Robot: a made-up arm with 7 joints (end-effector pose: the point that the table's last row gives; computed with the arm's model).
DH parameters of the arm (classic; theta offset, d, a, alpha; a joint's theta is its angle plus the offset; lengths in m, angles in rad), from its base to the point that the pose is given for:
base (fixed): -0.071 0 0 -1.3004
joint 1: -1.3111 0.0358 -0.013 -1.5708
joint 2: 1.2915 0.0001 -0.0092 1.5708
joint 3: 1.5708 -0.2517 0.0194 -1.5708
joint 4: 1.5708 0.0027 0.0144 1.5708
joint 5: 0 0.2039 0 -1.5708
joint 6: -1.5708 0 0.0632 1.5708
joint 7: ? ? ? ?
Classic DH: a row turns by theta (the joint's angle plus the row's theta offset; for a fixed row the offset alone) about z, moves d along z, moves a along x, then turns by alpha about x.
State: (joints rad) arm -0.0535 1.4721 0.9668 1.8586 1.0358 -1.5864 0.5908
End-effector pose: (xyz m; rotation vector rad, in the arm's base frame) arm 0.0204 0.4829 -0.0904 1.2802 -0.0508 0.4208
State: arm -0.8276 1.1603 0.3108 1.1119 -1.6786 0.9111 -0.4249
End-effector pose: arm 0.3066 0.4184 -0.0814 -1.2115 0.0679 -0.1221
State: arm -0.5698 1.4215 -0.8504 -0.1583 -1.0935 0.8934 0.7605
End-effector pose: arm 0.2497 0.2175 -0.2002 1.0031 1.0107 0.2921
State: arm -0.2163 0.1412 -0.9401 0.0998 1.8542 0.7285 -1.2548
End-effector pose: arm 0.1740 -0.1166 -0.3118 1.8865 0.9311 -0.9583
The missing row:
joint 7: 0 0 0 0
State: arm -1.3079 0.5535 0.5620 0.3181 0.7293 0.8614 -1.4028
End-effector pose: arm 0.3964 0.2598 0.0719 0.1877 0.3132 -0.4299
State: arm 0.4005 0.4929 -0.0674 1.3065 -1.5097 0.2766 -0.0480
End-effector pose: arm -0.2400 0.2675 -0.3989 -0.7532 1.4443 1.4246
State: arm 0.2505 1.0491 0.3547 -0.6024 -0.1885 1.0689 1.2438
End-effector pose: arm 0.1889 0.2504 -0.1176 1.2985 0.0970 1.3462
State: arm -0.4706 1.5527 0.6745 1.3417 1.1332 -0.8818 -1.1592
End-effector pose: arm 0.1511 0.5113 0.0320 1.2685 1.4154 -0.5860
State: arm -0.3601 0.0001 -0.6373 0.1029 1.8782 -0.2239 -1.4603
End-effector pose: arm 0.2339 -0.1548 -0.2765 2.2250 0.6718 -1.5624
